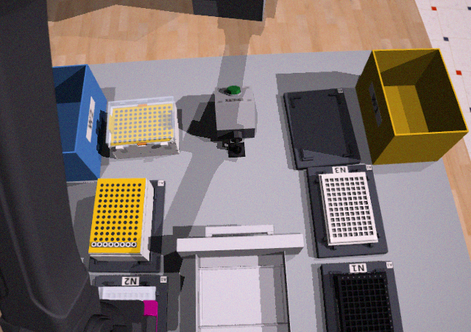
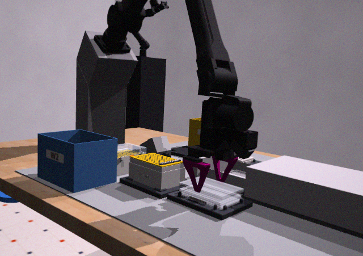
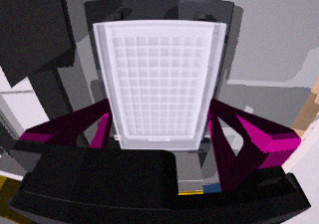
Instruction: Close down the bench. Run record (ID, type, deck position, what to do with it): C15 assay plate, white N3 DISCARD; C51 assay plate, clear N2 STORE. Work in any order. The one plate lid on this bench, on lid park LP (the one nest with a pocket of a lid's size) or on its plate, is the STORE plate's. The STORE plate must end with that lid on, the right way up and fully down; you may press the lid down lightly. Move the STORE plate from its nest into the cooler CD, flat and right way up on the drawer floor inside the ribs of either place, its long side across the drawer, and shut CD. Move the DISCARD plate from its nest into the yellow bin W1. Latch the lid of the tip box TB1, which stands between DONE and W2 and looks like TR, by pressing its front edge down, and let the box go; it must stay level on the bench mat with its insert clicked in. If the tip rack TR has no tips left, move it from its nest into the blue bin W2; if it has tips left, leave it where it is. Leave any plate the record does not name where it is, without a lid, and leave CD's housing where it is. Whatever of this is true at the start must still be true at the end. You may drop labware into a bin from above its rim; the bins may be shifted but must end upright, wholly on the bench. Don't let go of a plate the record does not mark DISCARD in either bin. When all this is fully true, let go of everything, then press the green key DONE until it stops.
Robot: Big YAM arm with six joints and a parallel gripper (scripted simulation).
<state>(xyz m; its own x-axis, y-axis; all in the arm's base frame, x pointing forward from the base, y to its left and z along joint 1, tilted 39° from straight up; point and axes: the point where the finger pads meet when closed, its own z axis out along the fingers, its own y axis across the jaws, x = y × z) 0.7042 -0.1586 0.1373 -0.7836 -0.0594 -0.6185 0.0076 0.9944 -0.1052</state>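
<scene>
The plate lid is right at my hand. The rest, counted from my hand: tip rack TR (180 mm behind, 20 mm to the right, 10 mm above); clear plate (20 mm below); nest N2 (40 mm below).
</scene>
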